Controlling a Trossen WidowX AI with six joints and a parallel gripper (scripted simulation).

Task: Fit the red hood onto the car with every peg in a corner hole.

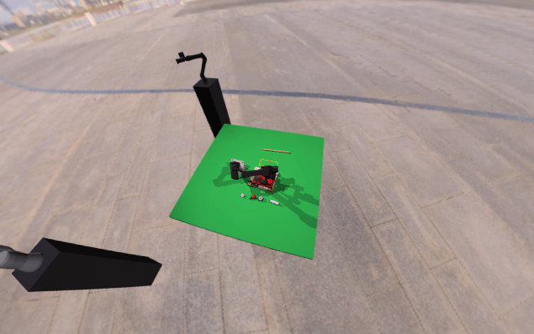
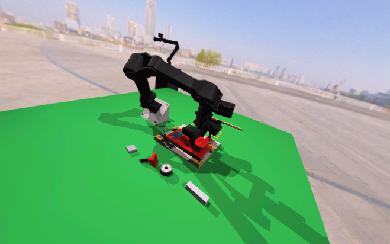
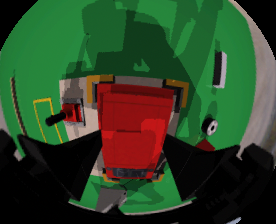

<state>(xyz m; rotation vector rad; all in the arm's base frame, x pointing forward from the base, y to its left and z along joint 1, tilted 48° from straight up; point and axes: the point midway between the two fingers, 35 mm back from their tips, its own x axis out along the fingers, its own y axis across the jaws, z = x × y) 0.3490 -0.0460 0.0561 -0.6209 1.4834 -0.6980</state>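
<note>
The red hood lies 10 mm above my gripper tip. The rest, counted from my gripper tip: grey wheel 10 mm behind, 180 mm to the right, 30 mm below; then grey engine block 20 mm below; then beige jig 40 mm behind, 20 mm to the left, 30 mm below.
</note>
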